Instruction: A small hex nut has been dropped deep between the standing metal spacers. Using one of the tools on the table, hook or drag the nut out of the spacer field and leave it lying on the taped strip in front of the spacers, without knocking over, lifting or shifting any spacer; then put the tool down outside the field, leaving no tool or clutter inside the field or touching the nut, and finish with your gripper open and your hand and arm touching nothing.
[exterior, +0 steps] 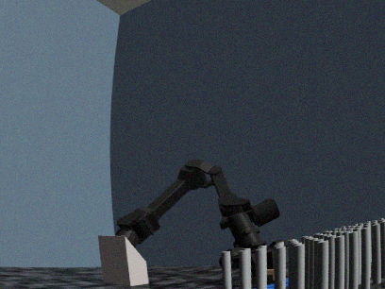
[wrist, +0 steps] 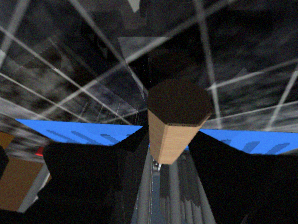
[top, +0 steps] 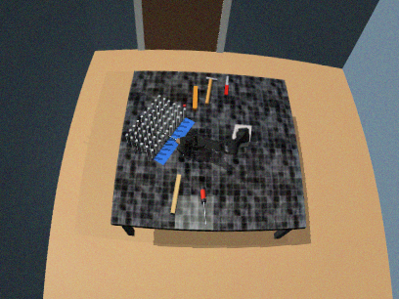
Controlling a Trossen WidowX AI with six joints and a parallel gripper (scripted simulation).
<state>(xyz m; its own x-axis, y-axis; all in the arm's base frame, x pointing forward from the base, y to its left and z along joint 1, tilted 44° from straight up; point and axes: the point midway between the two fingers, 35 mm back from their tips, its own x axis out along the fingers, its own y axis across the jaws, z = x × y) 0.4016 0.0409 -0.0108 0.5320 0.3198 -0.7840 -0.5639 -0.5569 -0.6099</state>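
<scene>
My gripper tip is 50 mm short of the blue taped strip, 30 mm to the left of it and 10 mm above it. Round my gripper tip: tiny red speck 320 mm to the right, 30 mm behind; orange stick 390 mm to the right, 120 mm behind; wooden-handled pick 80 mm ahead, 60 mm to the right.
</scene>
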